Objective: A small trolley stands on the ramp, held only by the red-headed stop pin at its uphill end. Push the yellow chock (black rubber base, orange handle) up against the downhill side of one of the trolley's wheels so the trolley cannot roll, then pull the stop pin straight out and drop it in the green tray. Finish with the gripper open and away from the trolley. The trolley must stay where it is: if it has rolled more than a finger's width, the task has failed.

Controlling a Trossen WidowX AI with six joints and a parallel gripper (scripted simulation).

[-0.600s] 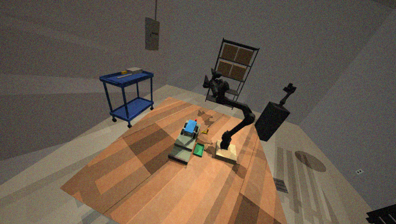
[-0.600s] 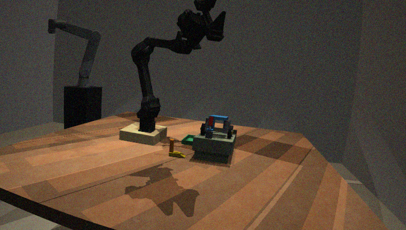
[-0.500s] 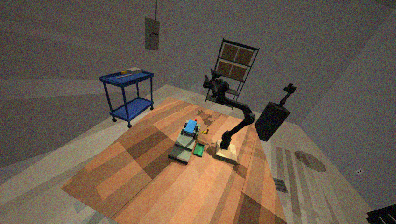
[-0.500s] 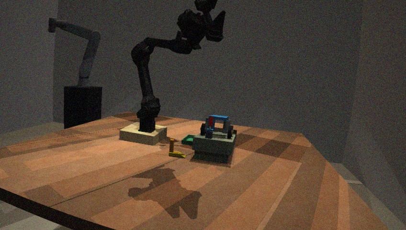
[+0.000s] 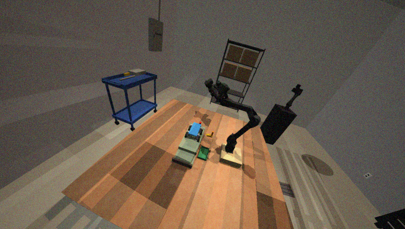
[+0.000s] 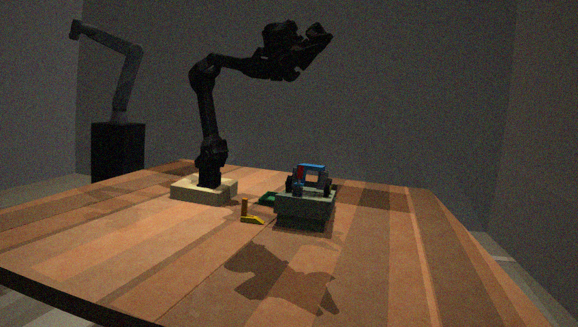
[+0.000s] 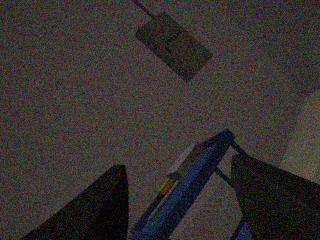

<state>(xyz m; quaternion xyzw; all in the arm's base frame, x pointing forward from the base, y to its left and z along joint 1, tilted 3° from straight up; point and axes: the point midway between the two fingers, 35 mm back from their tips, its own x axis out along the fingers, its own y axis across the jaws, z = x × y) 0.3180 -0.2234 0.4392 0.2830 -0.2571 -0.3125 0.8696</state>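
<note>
Right now my gripper tip is 460 mm above the yellow chock, 160 mm past it and 110 mm to the right of it. Also, from my gripper tip: ramp (440 mm below, 240 mm to the left, 20 mm behind); red-headed stop pin (350 mm below, 140 mm to the left, 40 mm behind); blue trolley (370 mm below, 240 mm to the left, 20 mm behind).
</note>
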